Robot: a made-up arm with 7 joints. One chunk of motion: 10 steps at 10 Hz.
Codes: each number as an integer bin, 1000 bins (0 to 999) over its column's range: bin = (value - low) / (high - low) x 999, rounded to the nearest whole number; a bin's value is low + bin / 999 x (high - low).
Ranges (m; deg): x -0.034..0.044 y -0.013..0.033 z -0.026..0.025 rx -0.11..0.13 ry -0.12..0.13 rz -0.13..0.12
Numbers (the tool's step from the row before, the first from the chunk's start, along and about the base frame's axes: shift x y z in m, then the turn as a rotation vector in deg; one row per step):
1: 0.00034 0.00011 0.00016 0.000 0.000 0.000
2: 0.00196 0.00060 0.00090 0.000 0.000 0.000
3: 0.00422 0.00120 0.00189 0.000 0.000 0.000
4: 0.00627 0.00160 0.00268 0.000 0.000 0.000
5: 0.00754 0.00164 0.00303 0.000 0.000 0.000
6: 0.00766 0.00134 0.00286 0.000 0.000 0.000
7: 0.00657 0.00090 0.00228 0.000 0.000 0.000
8: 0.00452 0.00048 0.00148 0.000 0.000 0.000
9: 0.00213 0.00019 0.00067 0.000 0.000 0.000
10: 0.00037 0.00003 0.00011 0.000 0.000 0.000
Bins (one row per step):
1: 440 285 512 458 480 519
2: 461 295 527 458 480 519
3: 490 308 546 458 480 519
4: 516 317 562 458 480 519
5: 532 318 569 458 480 519
6: 534 311 565 458 480 519
7: 520 302 554 458 480 519
8: 493 293 538 458 480 519
9: 463 286 522 458 480 519
10: 440 283 511 458 480 519

